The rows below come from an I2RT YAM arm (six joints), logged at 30 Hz.
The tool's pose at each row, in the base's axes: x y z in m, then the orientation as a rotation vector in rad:
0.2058 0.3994 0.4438 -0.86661 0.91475 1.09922
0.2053 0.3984 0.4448 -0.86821 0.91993 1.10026
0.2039 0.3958 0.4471 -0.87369 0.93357 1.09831
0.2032 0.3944 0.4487 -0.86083 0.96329 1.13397
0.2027 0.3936 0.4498 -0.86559 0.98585 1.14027
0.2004 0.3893 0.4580 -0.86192 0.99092 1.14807
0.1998 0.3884 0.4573 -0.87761 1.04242 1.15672
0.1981 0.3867 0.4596 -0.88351 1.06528 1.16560
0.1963 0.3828 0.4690 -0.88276 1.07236 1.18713
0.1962 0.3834 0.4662 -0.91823 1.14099 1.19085
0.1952 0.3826 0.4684 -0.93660 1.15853 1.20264
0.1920 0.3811 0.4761 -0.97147 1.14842 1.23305
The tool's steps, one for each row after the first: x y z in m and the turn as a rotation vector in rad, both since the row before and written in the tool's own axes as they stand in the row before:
-0.0014 0.0001 -0.0006 0.00000 0.00438 0.00297
-0.0033 0.0005 -0.0018 0.00144 0.01315 0.00395
-0.0021 0.0002 -0.0008 0.00013 0.00740 0.04473
-0.0014 0.0002 -0.0004 0.00072 0.01753 0.01477
-0.0094 0.0009 -0.0016 0.00001 0.00017 0.00927
0.0003 0.0004 -0.0012 0.00122 0.04366 0.02833
-0.0028 0.0013 -0.0012 -0.00162 0.01793 0.01660
-0.0102 0.0010 -0.0014 -0.00915 0.00115 0.01949
0.0029 0.0002 -0.0002 -0.00368 0.06730 0.02903
-0.0023 0.0009 -0.0005 -0.01303 0.02098 0.01262
-0.0078 0.0033 -0.0005 -0.04185 0.00933 0.00653

